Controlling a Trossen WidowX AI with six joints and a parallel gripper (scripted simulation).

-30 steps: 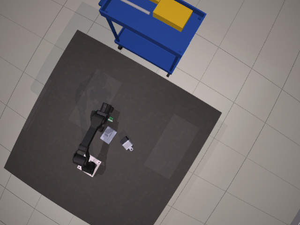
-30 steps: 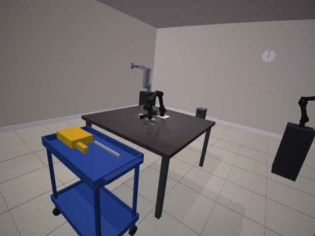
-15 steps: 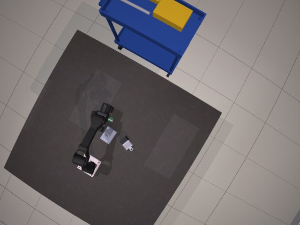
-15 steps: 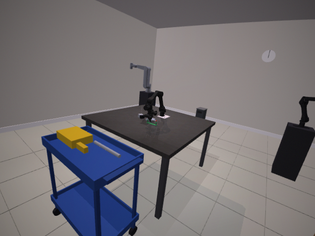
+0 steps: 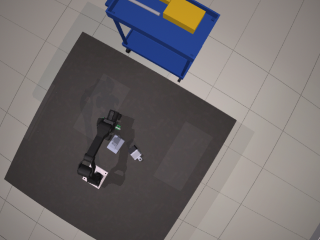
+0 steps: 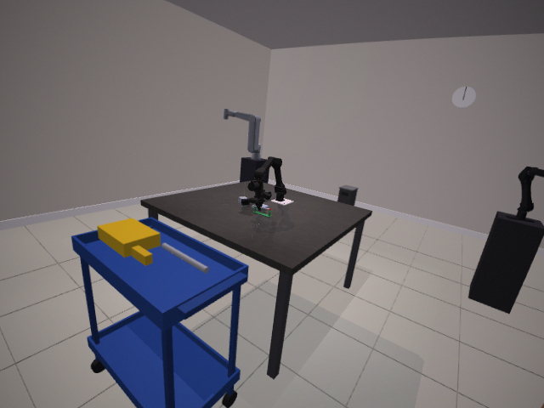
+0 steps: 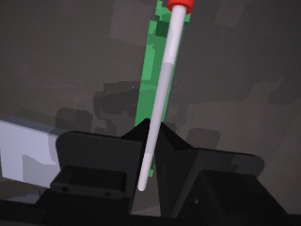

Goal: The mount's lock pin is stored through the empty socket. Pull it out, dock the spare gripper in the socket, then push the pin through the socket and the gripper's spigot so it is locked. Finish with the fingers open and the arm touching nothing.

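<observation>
The green flat bracket lies 2 cm to the left of my gripper tip. From my gripper tip the other things lie so: spare gripper 24 cm to the right, 8 cm behind; then grey mount 9 cm to the right, 8 cm behind, 3 cm above.
</observation>
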